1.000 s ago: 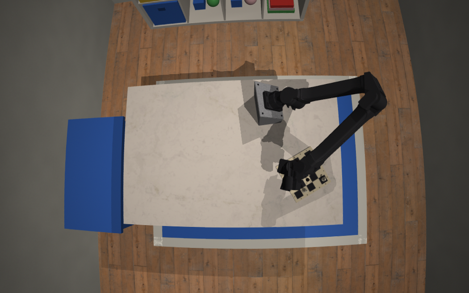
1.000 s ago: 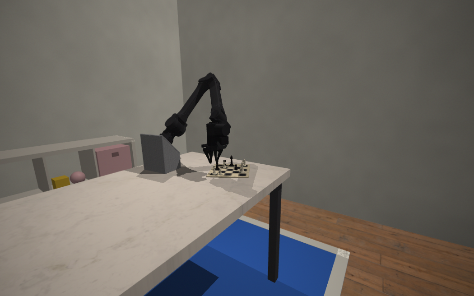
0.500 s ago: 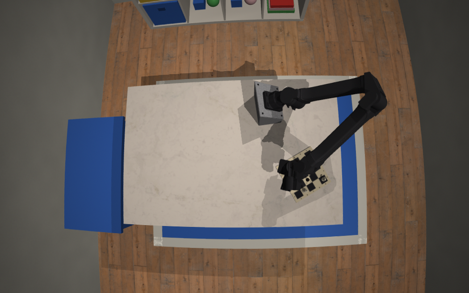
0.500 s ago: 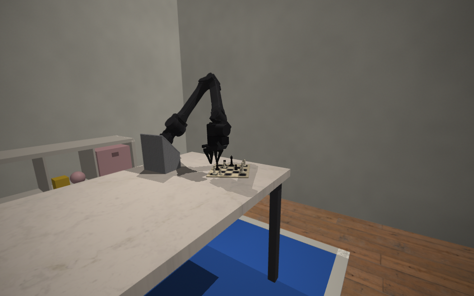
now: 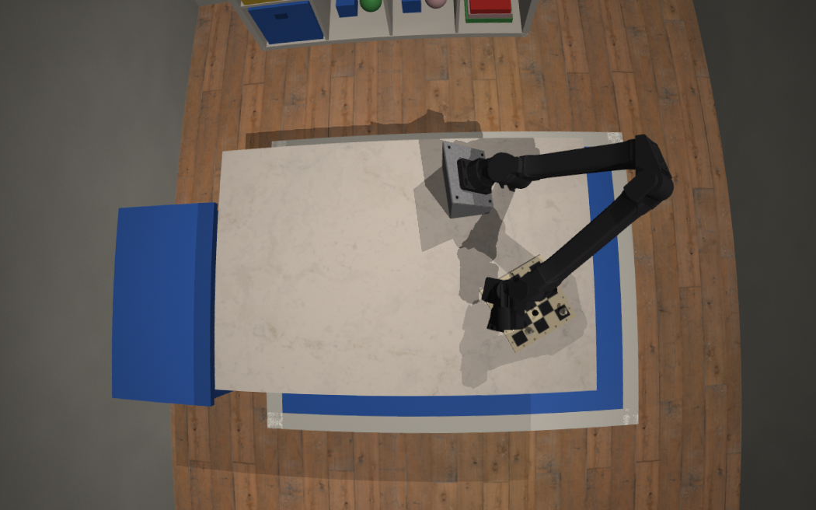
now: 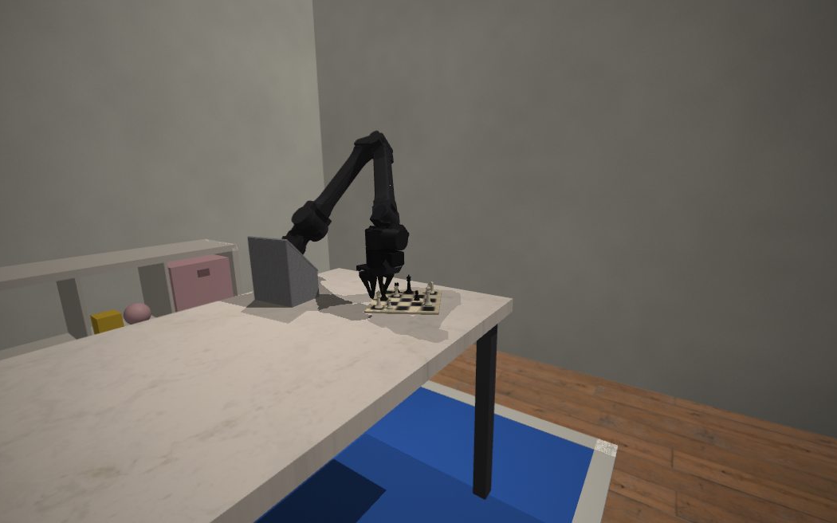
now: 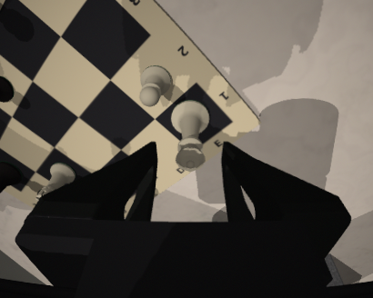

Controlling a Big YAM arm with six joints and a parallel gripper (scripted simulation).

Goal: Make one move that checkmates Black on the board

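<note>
Right now my hand is 10 mm above the white rook. Also, from my hand: white pawn: 40 mm ahead, 30 mm below, 10 mm to the left; black pawn: 110 mm to the left, 70 mm ahead, 30 mm below; small chessboard: 100 mm to the left, 40 mm below, 40 mm ahead.
</note>
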